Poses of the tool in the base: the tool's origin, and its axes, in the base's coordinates. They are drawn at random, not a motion.
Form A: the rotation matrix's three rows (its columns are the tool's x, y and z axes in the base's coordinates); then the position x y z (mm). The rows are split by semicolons.
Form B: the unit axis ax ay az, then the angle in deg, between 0 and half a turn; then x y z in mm. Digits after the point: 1 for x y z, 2 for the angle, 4 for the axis.
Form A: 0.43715 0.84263 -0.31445; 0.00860 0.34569 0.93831; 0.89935 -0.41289 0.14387; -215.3 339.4 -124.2
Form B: -0.6761 -0.6073 -0.4173 92.10 -215.3 339.4 -124.2
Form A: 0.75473 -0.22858 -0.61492; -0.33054 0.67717 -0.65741; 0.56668 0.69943 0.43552; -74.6 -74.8 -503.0
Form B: 0.7529 -0.6557 -0.0566 64.30 -74.6 -74.8 -503.0
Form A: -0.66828 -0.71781 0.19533; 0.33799 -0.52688 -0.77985; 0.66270 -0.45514 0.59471; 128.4 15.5 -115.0
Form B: 0.2707 -0.3897 0.8803 143.15 128.4 15.5 -115.0
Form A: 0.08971 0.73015 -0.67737; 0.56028 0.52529 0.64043; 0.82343 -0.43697 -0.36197; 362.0 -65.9 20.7
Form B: -0.5807 -0.8089 -0.0916 111.93 362.0 -65.9 20.7
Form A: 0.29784 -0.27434 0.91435; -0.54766 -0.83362 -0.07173; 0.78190 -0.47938 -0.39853; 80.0 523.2 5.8
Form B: -0.8019 0.2605 -0.5376 165.28 80.0 523.2 5.8
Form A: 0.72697 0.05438 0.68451; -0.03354 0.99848 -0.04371; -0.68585 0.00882 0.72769; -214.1 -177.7 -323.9
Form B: 0.0382 0.9972 -0.0640 43.40 -214.1 -177.7 -323.9
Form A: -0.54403 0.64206 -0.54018; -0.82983 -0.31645 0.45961; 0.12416 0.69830 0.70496; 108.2 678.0 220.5
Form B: 0.1462 -0.4070 -0.9017 125.29 108.2 678.0 220.5
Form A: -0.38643 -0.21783 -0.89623; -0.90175 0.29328 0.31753; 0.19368 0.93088 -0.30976; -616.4 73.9 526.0
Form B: 0.4303 -0.7646 -0.4798 134.54 -616.4 73.9 526.0
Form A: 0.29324 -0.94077 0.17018; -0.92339 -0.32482 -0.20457; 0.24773 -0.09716 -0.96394; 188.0 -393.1 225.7
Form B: 0.8039 -0.5804 0.1301 176.17 188.0 -393.1 225.7
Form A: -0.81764 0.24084 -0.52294; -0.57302 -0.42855 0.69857; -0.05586 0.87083 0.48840; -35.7 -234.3 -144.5
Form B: 0.1806 -0.4896 -0.8531 151.51 -35.7 -234.3 -144.5
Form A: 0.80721 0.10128 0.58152; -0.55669 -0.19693 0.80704; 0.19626 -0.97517 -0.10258; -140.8 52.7 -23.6
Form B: -0.9194 0.1987 -0.3394 104.25 -140.8 52.7 -23.6
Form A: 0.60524 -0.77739 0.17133; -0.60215 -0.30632 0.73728; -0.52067 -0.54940 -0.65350; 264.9 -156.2 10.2
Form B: -0.8744 0.4703 0.1191 132.63 264.9 -156.2 10.2
